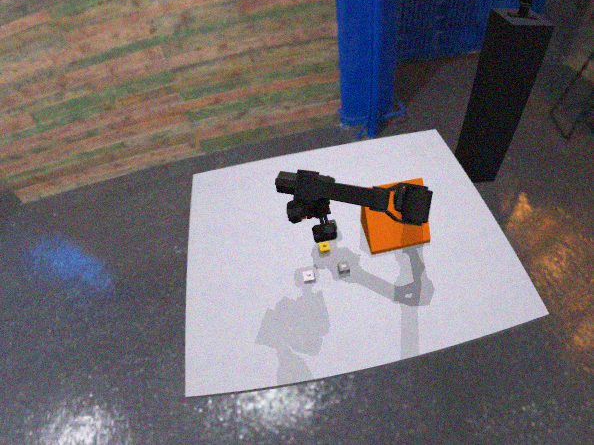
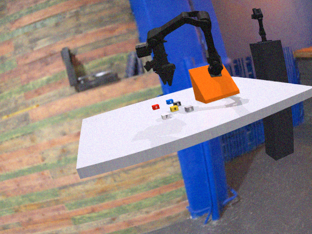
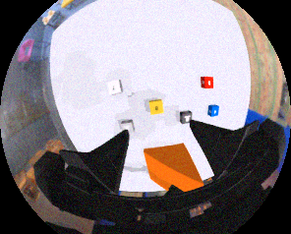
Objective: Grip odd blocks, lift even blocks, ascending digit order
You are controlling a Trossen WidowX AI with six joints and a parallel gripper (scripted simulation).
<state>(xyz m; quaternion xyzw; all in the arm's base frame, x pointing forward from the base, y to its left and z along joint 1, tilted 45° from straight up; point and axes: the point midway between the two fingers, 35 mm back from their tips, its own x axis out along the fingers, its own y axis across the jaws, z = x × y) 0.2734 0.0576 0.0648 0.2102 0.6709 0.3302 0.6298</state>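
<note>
My gripper tip is 16 cm to the left of the red block, 12 cm above it and 7 cm short of it. Also, from my gripper tip: grey block (12 cm below, 7 cm to the left, 6 cm behind); yellow block (12 cm below, 1 cm to the right); black block (12 cm below, 9 cm to the right, 4 cm behind).
</note>
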